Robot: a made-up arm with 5 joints. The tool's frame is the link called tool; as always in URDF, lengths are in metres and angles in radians.
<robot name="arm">
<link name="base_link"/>
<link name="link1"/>
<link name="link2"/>
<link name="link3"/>
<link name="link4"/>
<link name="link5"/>
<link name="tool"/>
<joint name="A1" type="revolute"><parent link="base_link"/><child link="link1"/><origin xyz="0.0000 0.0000 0.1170"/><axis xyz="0 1 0"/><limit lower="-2.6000" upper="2.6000"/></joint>
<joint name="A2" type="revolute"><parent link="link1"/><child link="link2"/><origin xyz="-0.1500 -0.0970 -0.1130"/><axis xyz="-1 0 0"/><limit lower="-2.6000" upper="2.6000"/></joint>
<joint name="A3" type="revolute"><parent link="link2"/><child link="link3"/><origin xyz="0.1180 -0.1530 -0.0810"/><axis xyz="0 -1 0"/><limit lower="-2.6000" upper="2.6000"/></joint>
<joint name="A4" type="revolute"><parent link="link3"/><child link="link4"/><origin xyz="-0.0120 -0.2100 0.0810"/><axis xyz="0 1 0"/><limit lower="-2.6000" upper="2.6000"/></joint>
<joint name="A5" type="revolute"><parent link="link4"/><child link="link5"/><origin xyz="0.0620 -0.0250 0.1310"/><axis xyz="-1 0 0"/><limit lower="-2.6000" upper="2.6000"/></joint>
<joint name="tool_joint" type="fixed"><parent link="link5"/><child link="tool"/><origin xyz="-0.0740 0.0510 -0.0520"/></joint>
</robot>
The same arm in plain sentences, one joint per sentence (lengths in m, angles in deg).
The arm has five revolute joints in a row. What follows holds with every joint at zero, and every direction is one of the base frame's. Joint 1 lies 0.1170 m along +z from the base frame's origin and turns about +y, from -148.97 to 148.97 deg. Joint 2 lies 0.1500 m along -x and 0.0970 m along -y and 0.1130 m along -z from joint 1 and turns about -x, from -148.97 to 148.97 deg. Joint 3 lies 0.1180 m along +x and 0.1530 m along -y and 0.0810 m along -z from joint 2 and turns about -y, from -148.97 to 148.97 deg. Joint 4 lies 0.0120 m along -x and 0.2100 m along -y and 0.0810 m along +z from joint 3 and turns about +y, from -148.97 to 148.97 deg. Joint 5 lies 0.0620 m along +x and 0.0250 m along -y and 0.1310 m along +z from joint 4 and turns about -x, from -148.97 to 148.97 deg. The tool frame, which is the frame that the pose is given for, lies 0.0740 m along -x and 0.0510 m along +y and 0.0520 m along -z from joint 5; its axes are parallel to the base frame's.
